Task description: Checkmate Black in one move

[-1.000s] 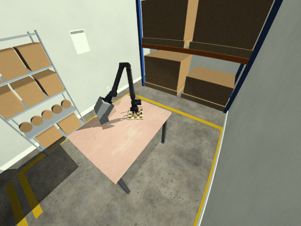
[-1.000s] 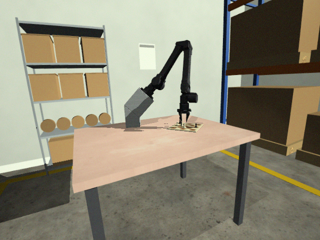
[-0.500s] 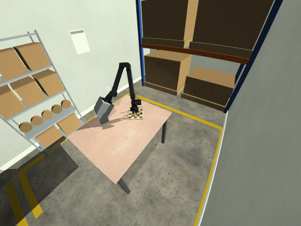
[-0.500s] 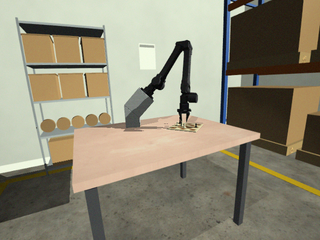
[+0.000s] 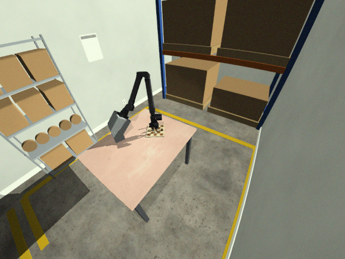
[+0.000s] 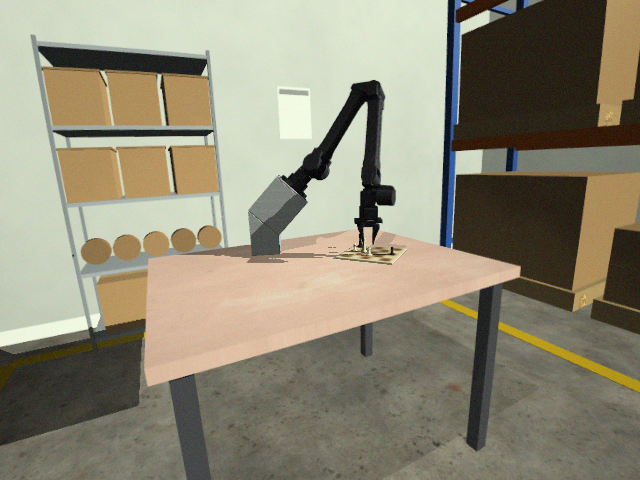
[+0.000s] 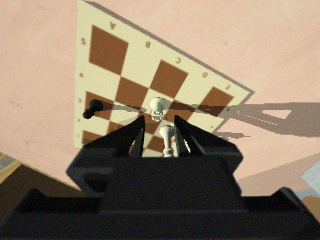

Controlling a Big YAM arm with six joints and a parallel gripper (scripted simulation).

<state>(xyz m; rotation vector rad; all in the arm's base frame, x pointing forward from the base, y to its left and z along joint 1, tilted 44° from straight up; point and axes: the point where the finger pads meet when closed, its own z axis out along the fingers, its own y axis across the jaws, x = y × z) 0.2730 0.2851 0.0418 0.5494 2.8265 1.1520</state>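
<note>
Now: the tall white piece 60 mm behind my hand and 20 mm below it. Round my hand: black pawn 90 mm to the left, 40 mm below, 30 mm ahead; then chessboard 50 mm below, 30 mm to the left, 30 mm behind; then small white piece 80 mm behind, 40 mm below, 20 mm to the right.
</note>
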